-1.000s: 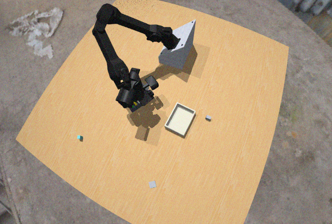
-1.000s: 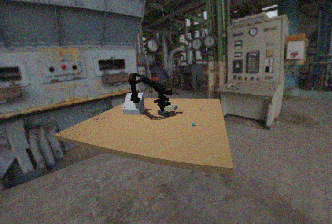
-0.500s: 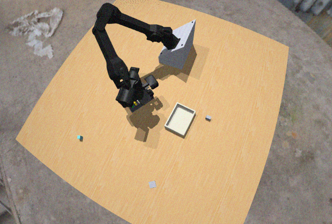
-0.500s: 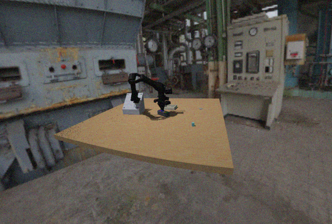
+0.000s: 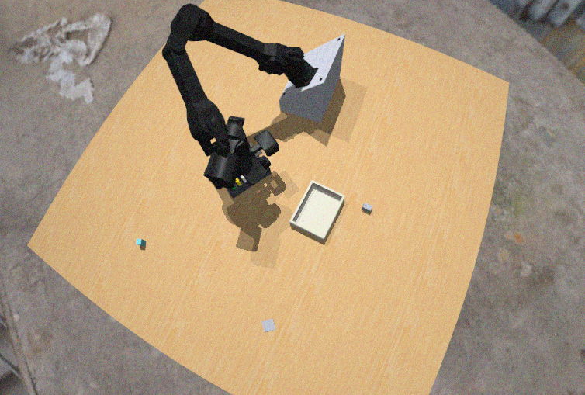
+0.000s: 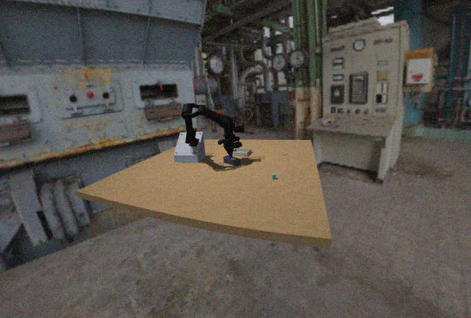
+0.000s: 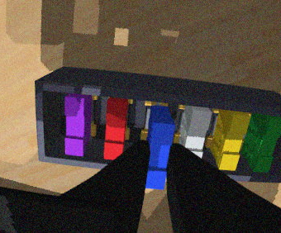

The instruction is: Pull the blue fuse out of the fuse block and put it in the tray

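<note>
My gripper tip is 2 cm past the red fuse, 1 cm to the right of it and 3 cm above it. Round my gripper tip: white fuse (2 cm ahead, 1 cm to the right, 3 cm below); then purple fuse (3 cm behind, 2 cm to the left, 3 cm below); then blue fuse (1 cm below).
</note>
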